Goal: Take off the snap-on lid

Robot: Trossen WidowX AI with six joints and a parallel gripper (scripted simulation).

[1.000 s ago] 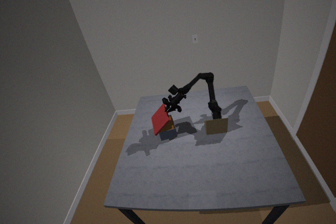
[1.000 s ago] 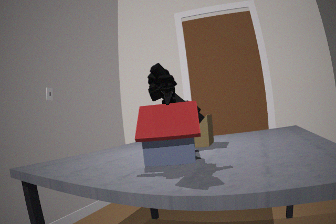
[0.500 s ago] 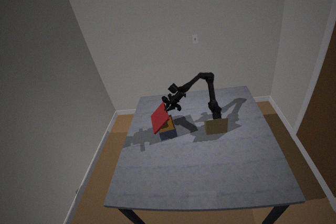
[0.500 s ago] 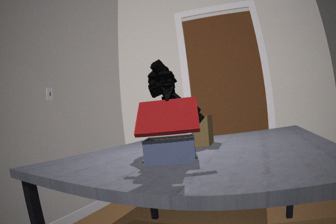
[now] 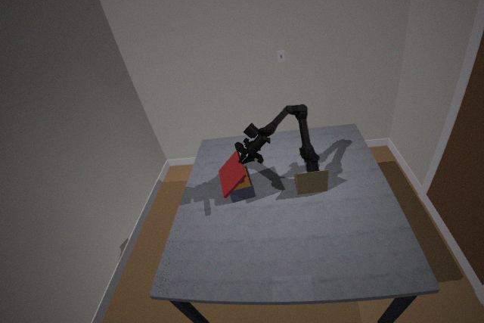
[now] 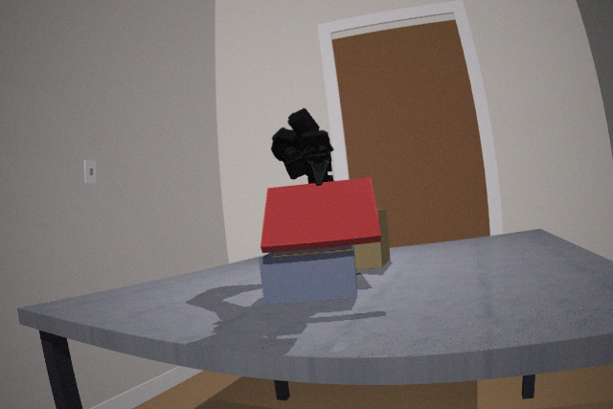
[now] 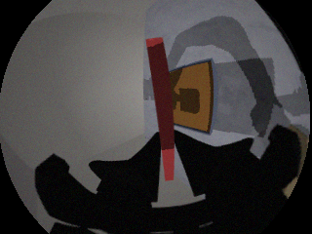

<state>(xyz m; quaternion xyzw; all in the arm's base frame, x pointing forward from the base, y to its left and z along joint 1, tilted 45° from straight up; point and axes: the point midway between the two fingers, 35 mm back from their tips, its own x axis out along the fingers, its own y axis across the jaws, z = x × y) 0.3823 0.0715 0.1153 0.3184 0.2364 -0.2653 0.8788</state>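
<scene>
My gripper tip is now 6 cm short of the red lid, 2 cm to the right of it and 5 cm above it. Round my gripper tip: storage box (4 cm ahead, 2 cm to the right, 18 cm below).
</scene>
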